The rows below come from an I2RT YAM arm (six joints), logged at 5 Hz.
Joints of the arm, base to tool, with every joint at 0 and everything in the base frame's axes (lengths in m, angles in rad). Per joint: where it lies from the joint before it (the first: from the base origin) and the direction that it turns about. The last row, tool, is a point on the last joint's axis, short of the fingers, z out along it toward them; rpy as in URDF.
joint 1: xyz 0 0 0.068 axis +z
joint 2: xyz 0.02 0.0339 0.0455 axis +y
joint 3: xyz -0.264 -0.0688 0 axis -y
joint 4: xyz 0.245 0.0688 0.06 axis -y
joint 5: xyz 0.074 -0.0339 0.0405 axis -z
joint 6: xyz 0.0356 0 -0.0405 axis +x
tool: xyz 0 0 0 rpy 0 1.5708 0
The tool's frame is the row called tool.
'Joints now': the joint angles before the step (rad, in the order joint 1, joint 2, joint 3, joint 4, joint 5, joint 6). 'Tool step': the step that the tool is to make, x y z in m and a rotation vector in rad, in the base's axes. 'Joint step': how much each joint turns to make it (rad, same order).
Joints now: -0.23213 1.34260 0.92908 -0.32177 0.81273 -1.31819
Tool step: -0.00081 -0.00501 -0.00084 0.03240 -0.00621 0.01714
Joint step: -0.02250 0.00000 0.00001 0.00036 -0.05150 -0.00304
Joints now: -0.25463 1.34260 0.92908 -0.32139 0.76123 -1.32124
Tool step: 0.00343 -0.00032 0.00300 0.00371 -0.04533 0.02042
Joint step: -0.00039 -0.00001 -0.00003 0.04503 -0.02557 -0.00306
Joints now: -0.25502 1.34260 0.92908 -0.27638 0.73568 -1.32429
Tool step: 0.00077 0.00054 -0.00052 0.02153 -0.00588 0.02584
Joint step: -0.00074 0.00000 -0.00001 0.00000 -0.03471 0.00039
